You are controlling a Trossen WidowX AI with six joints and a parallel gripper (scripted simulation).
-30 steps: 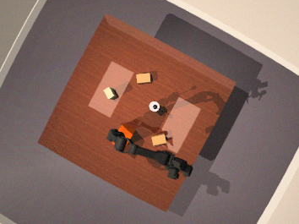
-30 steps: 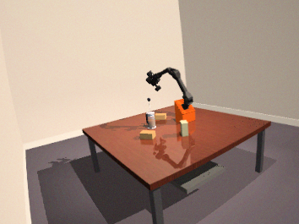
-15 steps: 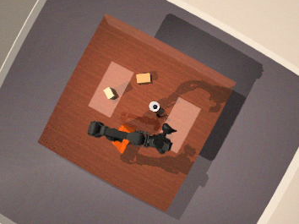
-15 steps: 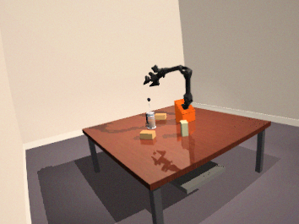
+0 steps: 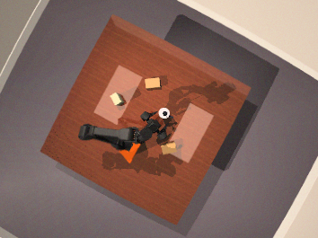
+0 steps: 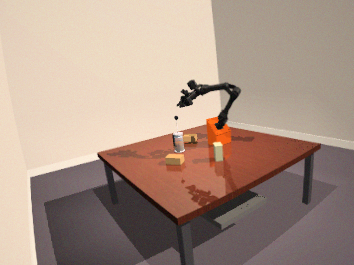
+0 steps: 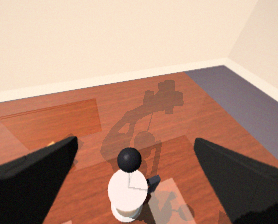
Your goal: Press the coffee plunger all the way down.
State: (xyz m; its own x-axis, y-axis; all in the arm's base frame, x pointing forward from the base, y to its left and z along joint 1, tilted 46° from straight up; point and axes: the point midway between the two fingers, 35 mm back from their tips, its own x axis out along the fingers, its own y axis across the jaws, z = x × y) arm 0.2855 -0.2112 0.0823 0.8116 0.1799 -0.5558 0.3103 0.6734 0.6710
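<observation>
The coffee press lies 20 mm ahead of my gripper tip, 20 mm to the right of it and 220 mm below it.
</observation>
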